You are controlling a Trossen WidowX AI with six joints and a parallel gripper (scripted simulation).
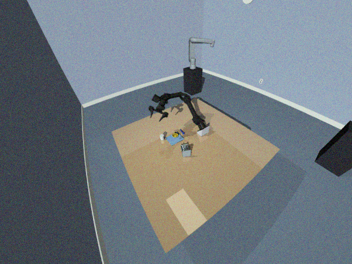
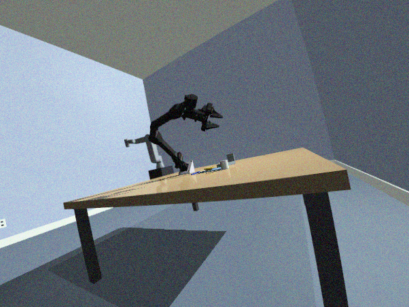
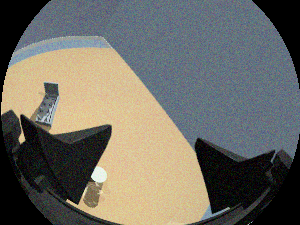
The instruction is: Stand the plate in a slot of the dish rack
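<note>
The yellow plate lies 16 cm behind my gripper tip, 5 cm to the left of it and 25 cm below it. From my gripper tip the other things lie so: white cup (4 cm behind, 24 cm below); then blue mat (14 cm behind, 8 cm to the left, 26 cm below); then blue stick (26 cm behind, 5 cm to the left, 26 cm below).
</note>
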